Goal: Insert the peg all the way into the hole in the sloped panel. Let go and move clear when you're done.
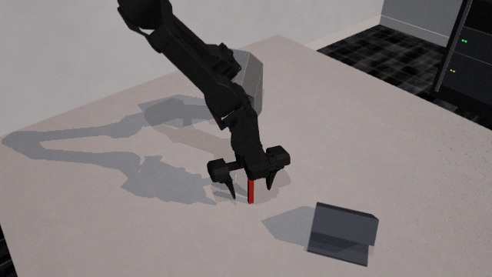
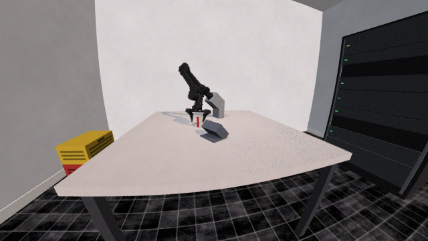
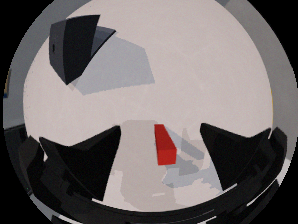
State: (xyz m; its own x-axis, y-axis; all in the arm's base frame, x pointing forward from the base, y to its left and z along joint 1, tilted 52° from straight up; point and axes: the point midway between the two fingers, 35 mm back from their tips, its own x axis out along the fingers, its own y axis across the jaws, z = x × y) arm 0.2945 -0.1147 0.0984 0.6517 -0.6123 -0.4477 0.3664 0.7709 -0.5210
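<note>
My gripper is now 3 cm above the red peg.
</note>
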